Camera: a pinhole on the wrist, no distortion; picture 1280 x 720 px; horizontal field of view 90.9 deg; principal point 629.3 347.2 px. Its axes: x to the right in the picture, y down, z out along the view. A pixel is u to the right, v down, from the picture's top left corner.
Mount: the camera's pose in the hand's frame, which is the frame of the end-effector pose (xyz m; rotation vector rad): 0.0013 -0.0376 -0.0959 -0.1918 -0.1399 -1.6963
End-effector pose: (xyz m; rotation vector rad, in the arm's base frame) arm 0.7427 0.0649 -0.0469 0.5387 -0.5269 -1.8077
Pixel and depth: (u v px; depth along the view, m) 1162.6 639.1 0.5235
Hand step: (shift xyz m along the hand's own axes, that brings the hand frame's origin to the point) 0.2092 -0.3935 0.5036
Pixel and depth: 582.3 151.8 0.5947
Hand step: -0.1486 0.1510 0.4800
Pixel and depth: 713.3 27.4 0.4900
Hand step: -0.2310 0.0319 0.4015
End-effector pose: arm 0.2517 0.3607 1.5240 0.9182 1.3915 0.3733
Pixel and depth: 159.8 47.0 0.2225
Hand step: -0.0725 0.1826 0.0893
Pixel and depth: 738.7 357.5 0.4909
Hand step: 0.0209 -0.0216 0.4018
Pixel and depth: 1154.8 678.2 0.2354
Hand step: 0.1096 -0.1968 0.1728
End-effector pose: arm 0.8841 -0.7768 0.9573 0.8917 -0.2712 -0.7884
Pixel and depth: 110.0 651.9 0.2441
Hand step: 0.1550 0.1913 0.0989
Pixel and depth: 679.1 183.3 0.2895
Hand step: -0.0630 0.0091 0.1934
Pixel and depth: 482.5 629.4 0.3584
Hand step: 0.1874 0.0947 0.2343
